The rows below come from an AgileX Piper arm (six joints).
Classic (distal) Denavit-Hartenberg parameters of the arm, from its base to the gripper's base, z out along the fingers. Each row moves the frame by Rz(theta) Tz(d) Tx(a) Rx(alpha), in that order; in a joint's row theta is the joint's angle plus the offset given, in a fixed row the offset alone. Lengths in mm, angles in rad.
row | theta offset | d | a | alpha
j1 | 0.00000 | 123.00 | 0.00 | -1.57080
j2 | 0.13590 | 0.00 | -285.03 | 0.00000
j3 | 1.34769 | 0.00 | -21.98 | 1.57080
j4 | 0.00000 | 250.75 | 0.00 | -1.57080
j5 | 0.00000 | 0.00 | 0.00 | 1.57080
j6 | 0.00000 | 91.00 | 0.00 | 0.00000
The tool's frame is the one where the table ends.
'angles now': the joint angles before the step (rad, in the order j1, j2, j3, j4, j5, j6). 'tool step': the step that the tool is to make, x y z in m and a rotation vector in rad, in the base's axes. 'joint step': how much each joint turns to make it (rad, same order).
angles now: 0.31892, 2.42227, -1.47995, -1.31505, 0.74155, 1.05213
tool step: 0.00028, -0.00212, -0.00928, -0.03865, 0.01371, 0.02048
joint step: -0.00192, 0.02604, -0.00274, -0.03875, 0.01035, 0.00093
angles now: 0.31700, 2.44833, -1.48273, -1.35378, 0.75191, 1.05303
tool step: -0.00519, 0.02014, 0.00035, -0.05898, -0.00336, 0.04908
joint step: 0.05364, 0.00635, 0.00001, -0.03167, 0.04774, -0.00120
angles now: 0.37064, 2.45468, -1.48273, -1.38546, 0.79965, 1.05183
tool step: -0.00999, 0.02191, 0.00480, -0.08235, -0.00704, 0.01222
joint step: 0.06688, -0.00064, 0.00000, 0.00001, 0.09860, -0.01135
